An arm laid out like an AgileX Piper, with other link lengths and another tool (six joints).
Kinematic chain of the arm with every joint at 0, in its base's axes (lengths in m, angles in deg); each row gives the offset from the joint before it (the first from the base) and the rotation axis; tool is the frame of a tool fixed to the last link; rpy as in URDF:
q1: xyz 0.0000 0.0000 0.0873 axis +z
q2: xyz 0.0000 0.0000 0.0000 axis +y
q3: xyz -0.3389 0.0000 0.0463 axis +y
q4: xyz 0.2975 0.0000 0.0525 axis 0.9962 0 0.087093
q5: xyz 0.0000 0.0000 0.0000 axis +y
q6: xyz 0.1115 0.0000 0.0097 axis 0.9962 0 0.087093
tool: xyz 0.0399 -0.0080 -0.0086 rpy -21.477 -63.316 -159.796
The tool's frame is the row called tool.
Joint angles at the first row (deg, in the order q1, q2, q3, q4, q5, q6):
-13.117 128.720 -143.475 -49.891 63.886 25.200
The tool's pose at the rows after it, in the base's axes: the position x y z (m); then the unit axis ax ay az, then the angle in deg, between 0 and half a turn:
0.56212 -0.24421 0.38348 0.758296 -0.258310 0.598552 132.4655
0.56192 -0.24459 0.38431 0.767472 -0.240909 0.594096 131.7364
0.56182 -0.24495 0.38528 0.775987 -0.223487 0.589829 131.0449
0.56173 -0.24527 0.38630 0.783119 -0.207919 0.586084 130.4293
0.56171 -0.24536 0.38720 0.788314 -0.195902 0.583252 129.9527
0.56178 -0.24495 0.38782 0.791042 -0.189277 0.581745 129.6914
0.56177 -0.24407 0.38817 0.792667 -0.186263 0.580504 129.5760
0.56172 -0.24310 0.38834 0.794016 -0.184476 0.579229 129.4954
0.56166 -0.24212 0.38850 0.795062 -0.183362 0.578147 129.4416
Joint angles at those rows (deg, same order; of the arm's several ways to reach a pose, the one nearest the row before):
-13.117 128.722 -143.506 -49.931 63.962 23.047
-13.117 128.722 -143.541 -50.004 63.946 20.823
-13.117 128.724 -143.592 -50.076 63.890 18.637
-13.117 128.719 -143.641 -50.165 63.823 16.718
-13.097 128.719 -143.697 -50.259 63.777 15.263
-13.036 128.720 -143.750 -50.342 63.792 14.488
-12.934 128.718 -143.810 -50.384 63.934 14.110
-12.823 128.720 -143.862 -50.425 64.124 13.868
-12.713 128.721 -143.919 -50.460 64.318 13.702

